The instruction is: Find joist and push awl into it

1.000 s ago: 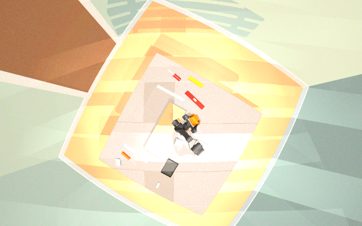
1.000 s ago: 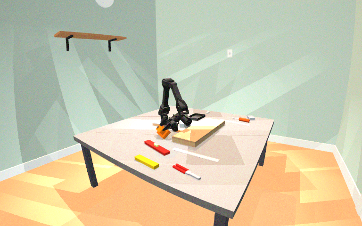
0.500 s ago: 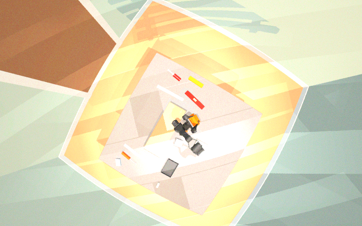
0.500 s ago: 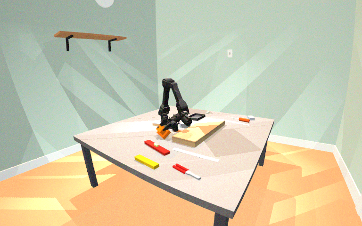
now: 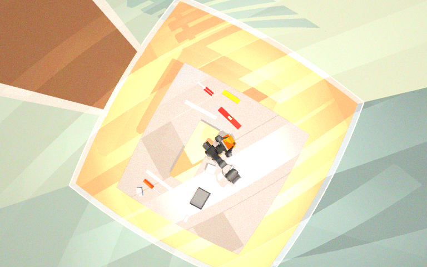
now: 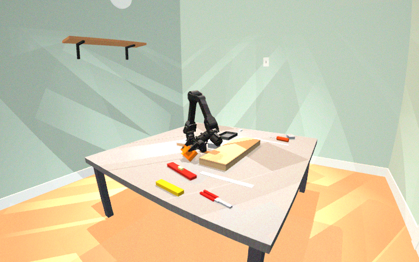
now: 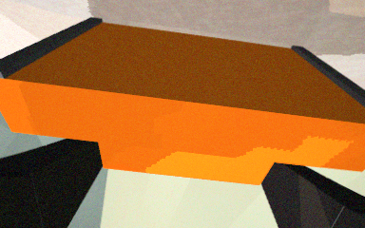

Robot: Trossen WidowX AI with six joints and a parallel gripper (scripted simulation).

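The stud finder is 1 cm behind my gripper tip, 1 cm to the left of it and 1 cm below it. Round my gripper tip: grey block (2 cm behind, 28 cm to the left, 4 cm below); awl (1 cm behind, 14 cm to the left, 6 cm below); red level (12 cm ahead, 14 cm to the right, 5 cm below).
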